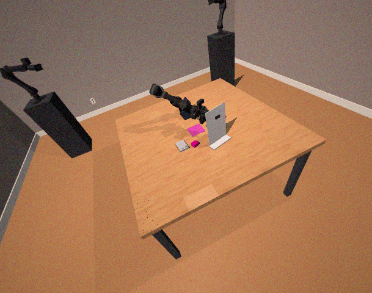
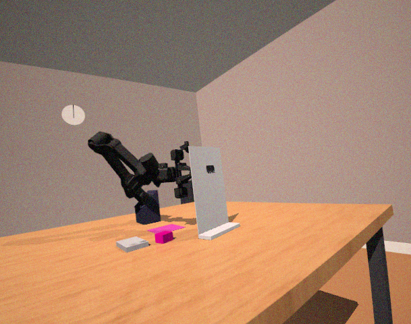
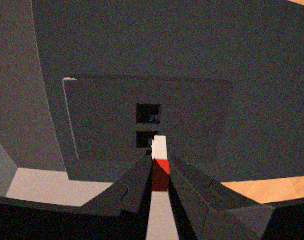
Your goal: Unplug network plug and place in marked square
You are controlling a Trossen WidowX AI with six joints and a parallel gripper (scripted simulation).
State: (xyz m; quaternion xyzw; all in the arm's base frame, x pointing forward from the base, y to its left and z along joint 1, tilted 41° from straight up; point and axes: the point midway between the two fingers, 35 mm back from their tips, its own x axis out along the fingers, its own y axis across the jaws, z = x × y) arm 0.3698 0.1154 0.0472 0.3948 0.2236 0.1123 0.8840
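The magenta marked square lies 170 mm behind my gripper tip, 80 mm to the right of it and 220 mm below it. Round my gripper tip: magenta block 10 mm behind, 160 mm to the right, 210 mm below; grey upright panel 60 mm ahead, 10 mm to the left, 80 mm below; network plug right at my gripper tip.
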